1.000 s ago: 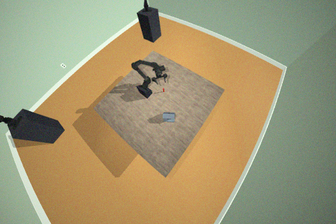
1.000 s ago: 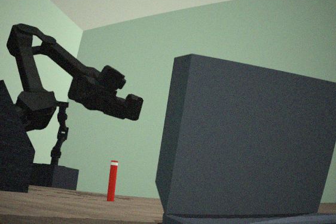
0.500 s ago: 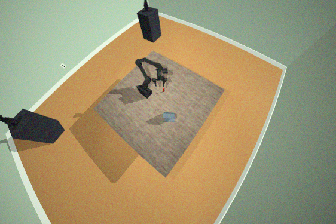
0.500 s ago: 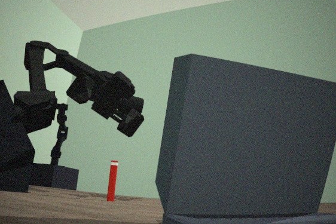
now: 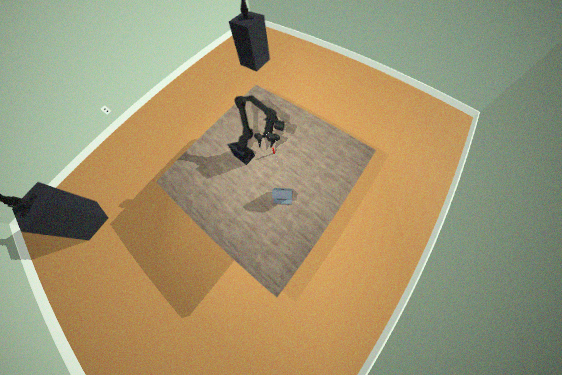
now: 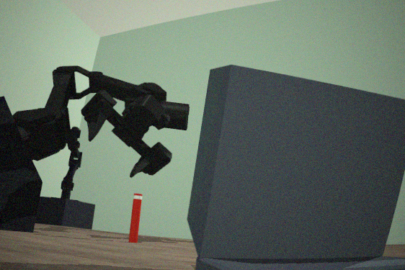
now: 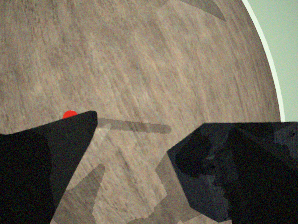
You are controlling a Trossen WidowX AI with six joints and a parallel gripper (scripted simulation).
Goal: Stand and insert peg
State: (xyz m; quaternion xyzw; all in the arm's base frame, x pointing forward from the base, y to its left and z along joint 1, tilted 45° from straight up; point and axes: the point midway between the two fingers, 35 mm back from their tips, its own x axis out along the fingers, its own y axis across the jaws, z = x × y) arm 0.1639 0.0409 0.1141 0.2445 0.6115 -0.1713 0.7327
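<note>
Right now my gripper tip is 70 mm above the red peg, 50 mm to the right of it and 30 mm short of it. The rest, counted from my gripper tip: sloped grey panel: 300 mm ahead, 200 mm to the right, 60 mm below.
</note>
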